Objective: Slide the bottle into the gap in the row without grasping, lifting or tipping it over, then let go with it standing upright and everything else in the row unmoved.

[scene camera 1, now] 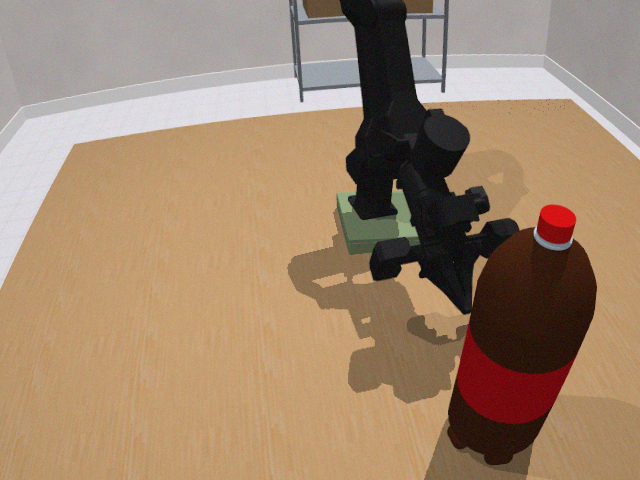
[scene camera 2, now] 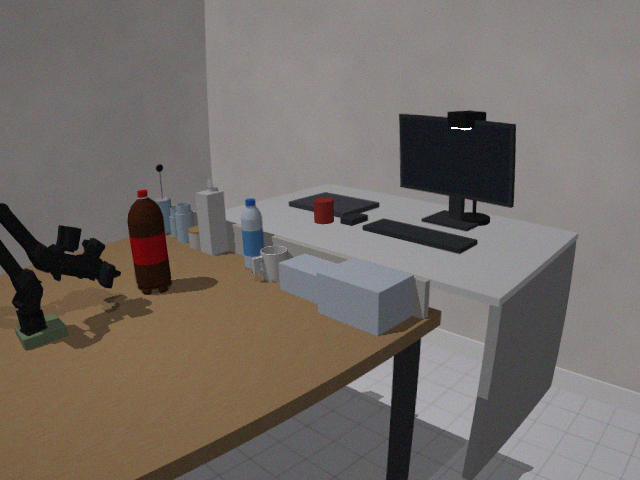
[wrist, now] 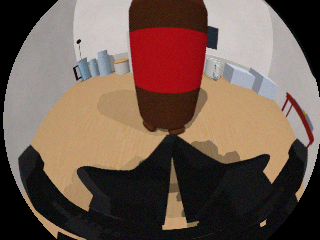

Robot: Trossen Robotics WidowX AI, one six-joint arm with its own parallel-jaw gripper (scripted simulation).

I see my gripper, a brown cola bottle and a grey box.
My gripper also shows in scene camera 2 and in the wrist view.
